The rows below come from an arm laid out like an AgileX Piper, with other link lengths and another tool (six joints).
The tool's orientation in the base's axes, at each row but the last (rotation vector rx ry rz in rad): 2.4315, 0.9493, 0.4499; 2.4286, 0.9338, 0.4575; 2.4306, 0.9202, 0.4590; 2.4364, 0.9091, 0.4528; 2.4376, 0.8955, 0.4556; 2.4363, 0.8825, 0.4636; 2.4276, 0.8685, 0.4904; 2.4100, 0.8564, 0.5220; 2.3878, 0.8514, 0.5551; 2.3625, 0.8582, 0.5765; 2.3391, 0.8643, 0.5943; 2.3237, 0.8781, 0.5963; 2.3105, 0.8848, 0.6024
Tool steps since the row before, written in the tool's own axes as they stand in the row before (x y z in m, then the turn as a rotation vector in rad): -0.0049, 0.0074, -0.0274, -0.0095, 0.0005, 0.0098; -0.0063, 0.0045, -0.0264, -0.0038, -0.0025, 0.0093; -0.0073, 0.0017, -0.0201, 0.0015, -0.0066, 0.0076; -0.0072, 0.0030, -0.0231, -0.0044, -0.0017, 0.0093; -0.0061, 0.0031, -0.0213, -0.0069, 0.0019, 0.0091; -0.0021, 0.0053, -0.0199, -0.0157, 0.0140, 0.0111; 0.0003, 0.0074, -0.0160, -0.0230, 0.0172, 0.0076; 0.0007, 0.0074, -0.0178, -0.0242, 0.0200, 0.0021; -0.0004, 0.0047, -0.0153, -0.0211, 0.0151, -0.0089; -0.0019, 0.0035, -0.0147, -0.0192, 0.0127, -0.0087; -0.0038, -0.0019, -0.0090, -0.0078, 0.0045, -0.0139; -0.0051, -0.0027, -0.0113, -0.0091, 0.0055, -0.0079; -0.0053, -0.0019, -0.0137, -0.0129, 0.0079, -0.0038
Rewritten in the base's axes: -0.0121, 0.0006, 0.0261, -0.0019, -0.0101, -0.0090; -0.0145, 0.0013, 0.0234, 0.0003, -0.0041, -0.0095; -0.0138, 0.0005, 0.0165, 0.0012, 0.0028, -0.0097; -0.0143, 0.0008, 0.0197, 0.0003, -0.0050, -0.0092; -0.0128, 0.0010, 0.0184, 0.0002, -0.0090, -0.0073; -0.0082, 0.0019, 0.0189, 0.0007, -0.0235, -0.0034; -0.0040, 0.0007, 0.0172, -0.0048, -0.0293, 0.0001; -0.0051, 0.0017, 0.0185, -0.0072, -0.0301, 0.0058; -0.0064, 0.0020, 0.0146, -0.0131, -0.0209, 0.0119; -0.0080, 0.0016, 0.0129, -0.0127, -0.0182, 0.0107; -0.0086, 0.0018, 0.0047, -0.0114, -0.0033, 0.0116; -0.0112, 0.0021, 0.0055, -0.0084, -0.0070, 0.0076; -0.0125, 0.0023, 0.0076, -0.0075, -0.0126, 0.0054
